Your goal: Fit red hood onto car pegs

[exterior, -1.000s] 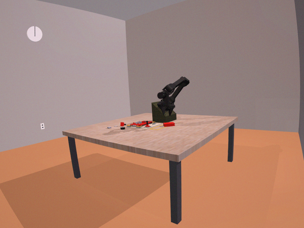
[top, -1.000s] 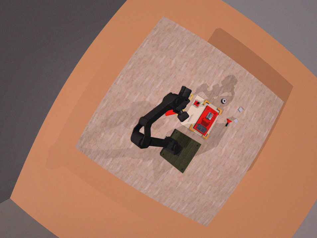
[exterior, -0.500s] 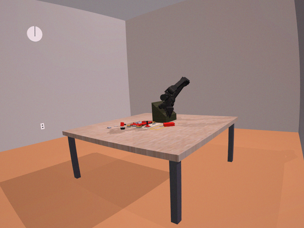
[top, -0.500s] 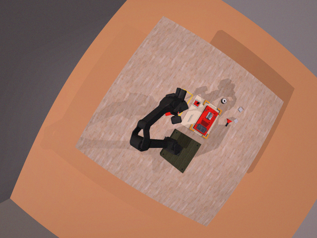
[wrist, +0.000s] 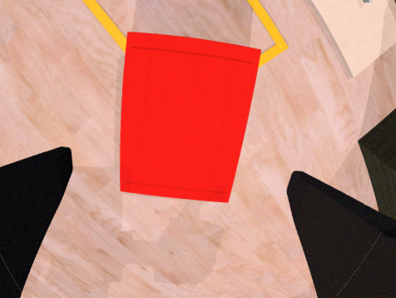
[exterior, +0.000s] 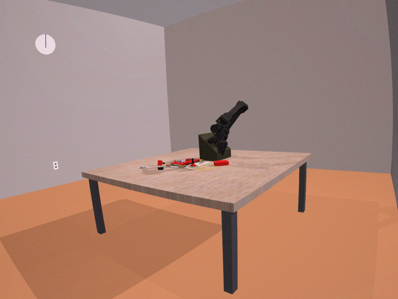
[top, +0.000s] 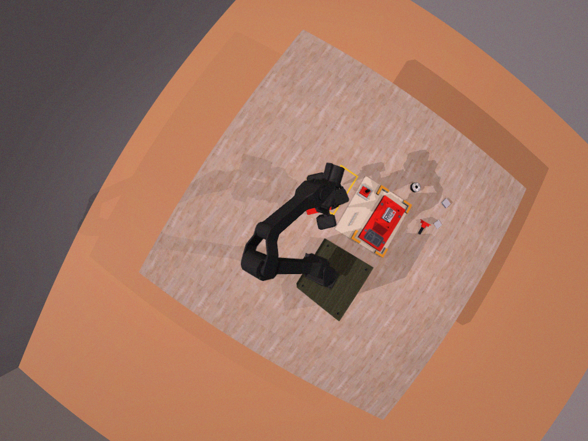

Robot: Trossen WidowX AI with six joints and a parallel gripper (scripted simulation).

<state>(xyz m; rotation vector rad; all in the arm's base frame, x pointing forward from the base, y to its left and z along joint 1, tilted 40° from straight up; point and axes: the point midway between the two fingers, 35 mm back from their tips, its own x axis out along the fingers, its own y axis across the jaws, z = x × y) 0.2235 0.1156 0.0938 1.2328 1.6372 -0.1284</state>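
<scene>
The red hood lies 6 cm below my gripper tip. Round my gripper tip: grey engine block 27 cm to the right, 9 cm ahead, 5 cm below; white wheel 33 cm to the right, 26 cm ahead, 6 cm below.
</scene>
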